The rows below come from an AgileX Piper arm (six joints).
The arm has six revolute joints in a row. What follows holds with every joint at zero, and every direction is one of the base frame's.
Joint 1 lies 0.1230 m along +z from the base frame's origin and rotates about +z.
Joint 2 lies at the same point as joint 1 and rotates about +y.
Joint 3 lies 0.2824 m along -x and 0.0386 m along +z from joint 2 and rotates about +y.
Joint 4 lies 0.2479 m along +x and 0.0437 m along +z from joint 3 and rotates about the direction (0.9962, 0, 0.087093).
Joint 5 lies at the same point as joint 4 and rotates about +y.
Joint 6 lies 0.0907 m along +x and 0.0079 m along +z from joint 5 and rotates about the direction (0.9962, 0, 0.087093).
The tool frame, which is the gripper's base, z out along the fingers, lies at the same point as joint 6; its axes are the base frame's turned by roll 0.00, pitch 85.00 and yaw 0.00 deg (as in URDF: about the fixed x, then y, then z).
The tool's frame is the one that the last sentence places.
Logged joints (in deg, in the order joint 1, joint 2, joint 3, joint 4, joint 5, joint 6), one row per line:
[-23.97, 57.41, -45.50, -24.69, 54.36, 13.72]
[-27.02, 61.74, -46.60, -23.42, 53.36, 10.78]
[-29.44, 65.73, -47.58, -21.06, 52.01, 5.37]
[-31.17, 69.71, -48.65, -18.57, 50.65, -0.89]
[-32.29, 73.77, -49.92, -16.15, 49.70, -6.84]
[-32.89, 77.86, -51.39, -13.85, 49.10, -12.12]
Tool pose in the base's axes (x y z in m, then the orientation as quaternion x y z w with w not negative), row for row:
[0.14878, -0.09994, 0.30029, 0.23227, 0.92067, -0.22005, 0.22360]
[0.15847, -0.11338, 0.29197, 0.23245, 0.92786, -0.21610, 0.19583]
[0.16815, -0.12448, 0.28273, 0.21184, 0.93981, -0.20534, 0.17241]
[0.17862, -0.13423, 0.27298, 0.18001, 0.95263, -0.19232, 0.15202]
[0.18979, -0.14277, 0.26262, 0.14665, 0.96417, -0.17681, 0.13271]
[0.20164, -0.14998, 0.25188, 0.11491, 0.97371, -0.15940, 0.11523]
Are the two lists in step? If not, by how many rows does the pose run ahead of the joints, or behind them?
They are in step.
